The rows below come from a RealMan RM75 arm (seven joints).
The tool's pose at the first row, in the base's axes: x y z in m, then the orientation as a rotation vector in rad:
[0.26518 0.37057 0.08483 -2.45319 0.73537 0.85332]
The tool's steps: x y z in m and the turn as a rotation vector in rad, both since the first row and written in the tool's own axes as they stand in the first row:
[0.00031 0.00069 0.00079 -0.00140 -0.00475 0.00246]
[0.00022 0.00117 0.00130 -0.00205 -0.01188 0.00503]
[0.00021 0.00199 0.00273 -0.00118 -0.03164 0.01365]
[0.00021 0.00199 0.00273 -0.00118 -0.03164 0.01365]
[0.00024 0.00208 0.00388 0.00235 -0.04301 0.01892]
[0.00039 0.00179 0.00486 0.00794 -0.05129 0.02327]
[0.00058 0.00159 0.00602 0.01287 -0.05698 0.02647]
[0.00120 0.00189 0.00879 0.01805 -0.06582 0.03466]
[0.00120 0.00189 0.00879 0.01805 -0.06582 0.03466]
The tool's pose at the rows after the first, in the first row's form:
[0.26463 0.37038 0.08391 -2.45115 0.73649 0.86057]
[0.26406 0.37032 0.08349 -2.44698 0.73709 0.87020]
[0.26294 0.37049 0.08230 -2.43268 0.74130 0.89584]
[0.26294 0.37049 0.08230 -2.43268 0.74130 0.89584]
[0.26241 0.37105 0.08143 -2.42165 0.74484 0.90889]
[0.26226 0.37176 0.08070 -2.41087 0.74881 0.91679]
[0.26201 0.37249 0.07979 -2.40246 0.75205 0.92163]
[0.26105 0.37358 0.07734 -2.39090 0.76056 0.93175]
[0.26105 0.37358 0.07734 -2.39090 0.76056 0.93175]

